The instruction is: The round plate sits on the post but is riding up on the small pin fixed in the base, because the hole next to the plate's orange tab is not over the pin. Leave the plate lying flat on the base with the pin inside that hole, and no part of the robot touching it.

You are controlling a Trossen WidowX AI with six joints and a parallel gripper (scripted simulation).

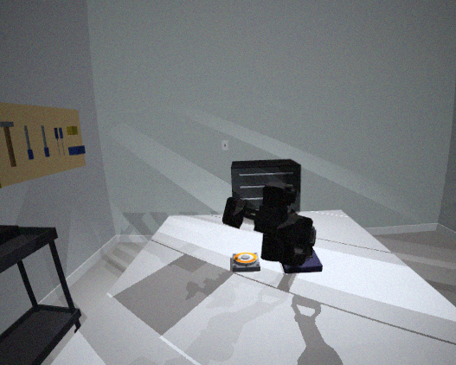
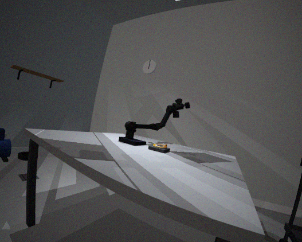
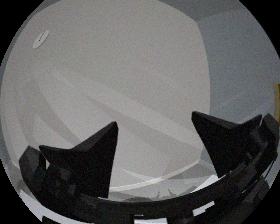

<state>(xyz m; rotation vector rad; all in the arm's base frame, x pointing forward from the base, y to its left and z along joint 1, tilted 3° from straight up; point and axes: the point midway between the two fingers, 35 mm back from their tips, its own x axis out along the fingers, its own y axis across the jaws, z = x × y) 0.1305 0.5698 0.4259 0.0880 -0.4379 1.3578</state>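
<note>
The grey square base lies 13 cm ahead of my gripper tip, 55 cm to the right of it and 42 cm below it.
</note>
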